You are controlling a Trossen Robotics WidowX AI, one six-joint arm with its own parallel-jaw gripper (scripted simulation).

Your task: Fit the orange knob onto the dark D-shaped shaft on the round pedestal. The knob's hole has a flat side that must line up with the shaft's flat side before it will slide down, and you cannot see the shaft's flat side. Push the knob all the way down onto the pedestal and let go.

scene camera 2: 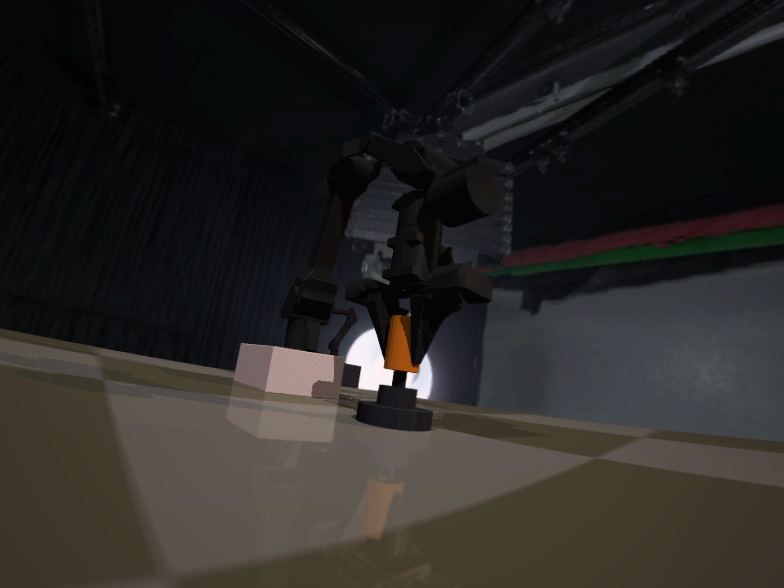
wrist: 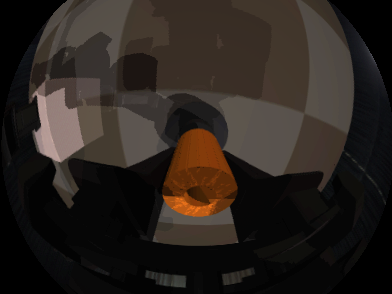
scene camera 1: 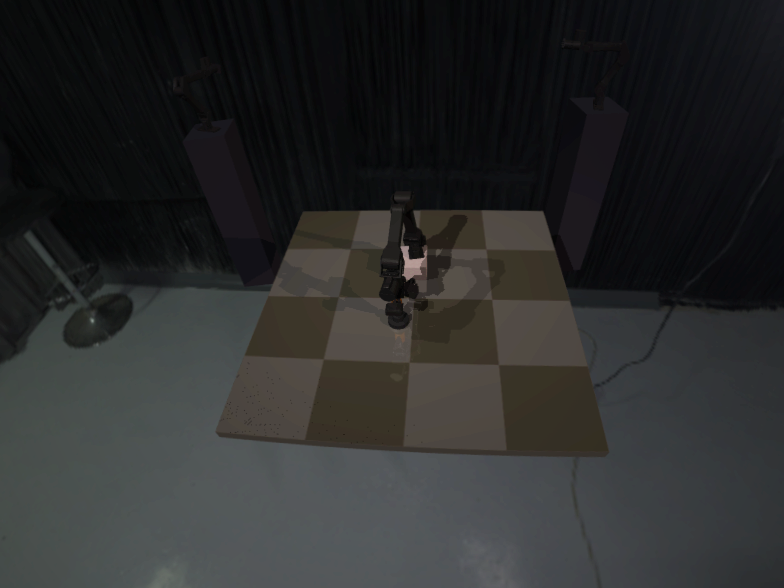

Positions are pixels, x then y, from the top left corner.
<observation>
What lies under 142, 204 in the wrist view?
The gripper.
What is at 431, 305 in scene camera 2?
The gripper.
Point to an orange knob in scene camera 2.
398, 351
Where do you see an orange knob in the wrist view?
199, 183
</observation>
